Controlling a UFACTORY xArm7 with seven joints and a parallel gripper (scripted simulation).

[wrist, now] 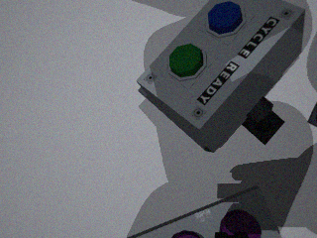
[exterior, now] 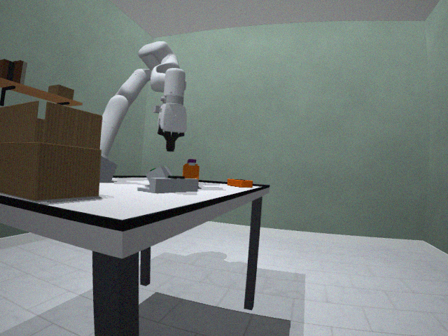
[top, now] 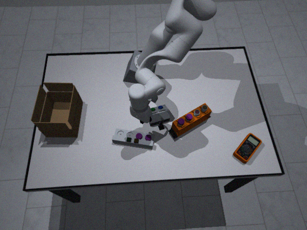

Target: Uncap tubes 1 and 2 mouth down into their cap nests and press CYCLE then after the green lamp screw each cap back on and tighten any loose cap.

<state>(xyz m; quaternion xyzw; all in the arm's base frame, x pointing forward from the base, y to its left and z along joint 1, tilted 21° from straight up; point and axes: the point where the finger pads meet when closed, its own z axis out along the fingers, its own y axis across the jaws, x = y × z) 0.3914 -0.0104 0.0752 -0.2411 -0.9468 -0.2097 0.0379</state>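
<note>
Right now the blue key is 130 mm behind my hand, 90 mm to the left of it and 90 mm below it. The rest, counted from my hand: green key: 110 mm behind, 50 mm to the left, 90 mm below; purple cap: 30 mm ahead, 20 mm to the right, 150 mm below; grey key housing: 100 mm behind, 70 mm to the left, 110 mm below.
</note>
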